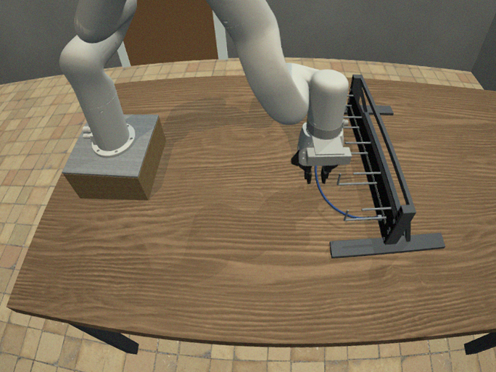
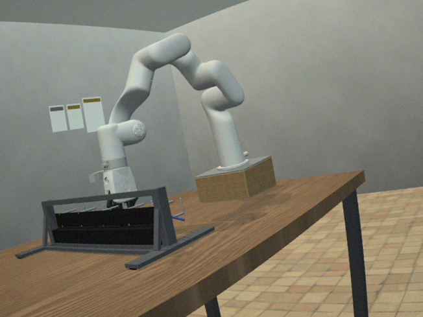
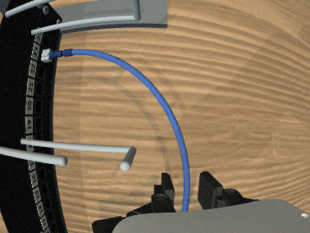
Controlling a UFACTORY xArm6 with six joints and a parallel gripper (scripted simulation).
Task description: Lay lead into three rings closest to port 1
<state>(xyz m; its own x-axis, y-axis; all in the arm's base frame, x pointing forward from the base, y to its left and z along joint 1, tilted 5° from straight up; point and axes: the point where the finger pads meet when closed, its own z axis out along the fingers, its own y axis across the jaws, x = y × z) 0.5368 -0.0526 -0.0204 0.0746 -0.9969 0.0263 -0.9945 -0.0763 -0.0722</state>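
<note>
Right now the dark grey rack is 160 mm ahead of my hand, 70 mm to the left of it and 20 mm above it.
</note>
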